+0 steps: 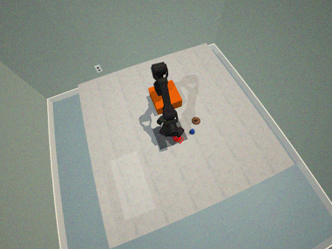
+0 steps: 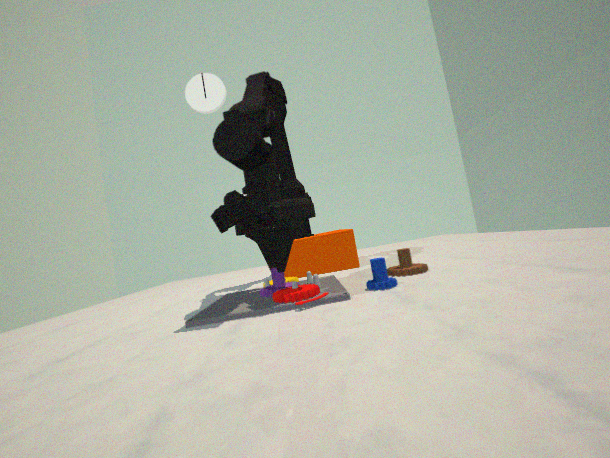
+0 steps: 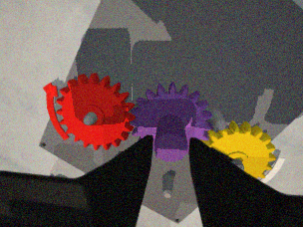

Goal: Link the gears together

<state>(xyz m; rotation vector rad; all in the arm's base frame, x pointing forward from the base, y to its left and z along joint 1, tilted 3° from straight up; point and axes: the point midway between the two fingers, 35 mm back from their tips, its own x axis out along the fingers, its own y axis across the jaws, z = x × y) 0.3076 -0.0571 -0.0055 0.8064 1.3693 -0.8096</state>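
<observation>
Now: gripper tip 10 mm above the purple gear. The rest, counted from my gripper tip: yellow gear 60 mm behind, 20 mm below; then white arrow 100 mm behind, 30 mm below; then red gear 60 mm ahead, 30 mm to the left, 20 mm below.
</observation>
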